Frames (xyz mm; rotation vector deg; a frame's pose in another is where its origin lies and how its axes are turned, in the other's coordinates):
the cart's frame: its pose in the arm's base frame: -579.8 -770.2 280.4 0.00 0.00 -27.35
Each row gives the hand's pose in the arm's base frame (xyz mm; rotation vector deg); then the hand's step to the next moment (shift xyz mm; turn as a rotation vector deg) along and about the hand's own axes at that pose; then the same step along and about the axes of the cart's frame.
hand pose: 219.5 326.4 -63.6 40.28 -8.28 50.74
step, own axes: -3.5 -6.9 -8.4 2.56 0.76 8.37
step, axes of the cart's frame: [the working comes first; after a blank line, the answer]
step, axes of the arm's base frame: 1.6 -0.1 -11.3 2.44 -3.16 7.83

1.4 0.7 -11.3 3.61 -1.68 7.83
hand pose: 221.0 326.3 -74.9 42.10 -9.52 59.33
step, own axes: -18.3 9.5 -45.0 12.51 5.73 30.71
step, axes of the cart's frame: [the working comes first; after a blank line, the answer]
step, axes of the arm's base frame: -26.7 17.7 -37.7 8.13 -8.45 31.54

-31.9 3.5 -37.7 11.10 -3.77 31.54
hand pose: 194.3 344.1 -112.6 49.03 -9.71 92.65
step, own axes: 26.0 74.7 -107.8 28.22 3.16 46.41
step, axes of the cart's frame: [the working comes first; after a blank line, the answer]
step, axes of the arm's base frame: -113.4 61.3 -35.4 17.35 -3.98 51.41

-128.9 2.3 -35.4 17.24 4.43 51.41
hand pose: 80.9 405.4 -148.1 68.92 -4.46 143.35
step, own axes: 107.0 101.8 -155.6 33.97 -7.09 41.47
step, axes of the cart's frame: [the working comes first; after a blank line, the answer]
step, axes of the arm's base frame: -212.1 -31.5 -6.3 13.92 8.30 51.59

-173.9 -125.4 -6.3 8.55 13.76 51.59
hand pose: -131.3 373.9 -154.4 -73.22 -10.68 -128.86
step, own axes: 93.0 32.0 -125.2 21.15 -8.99 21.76
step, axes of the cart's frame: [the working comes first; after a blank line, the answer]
step, axes of the arm's base frame: -115.4 -109.5 5.0 3.23 7.52 30.57

-52.2 -150.3 5.0 -0.58 8.16 30.57
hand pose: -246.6 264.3 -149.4 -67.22 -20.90 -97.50
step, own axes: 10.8 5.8 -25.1 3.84 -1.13 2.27
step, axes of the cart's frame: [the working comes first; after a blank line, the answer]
step, axes of the arm's base frame: -8.8 -26.1 -4.8 0.12 -0.03 4.60

4.2 -27.2 -4.8 0.12 0.03 4.60
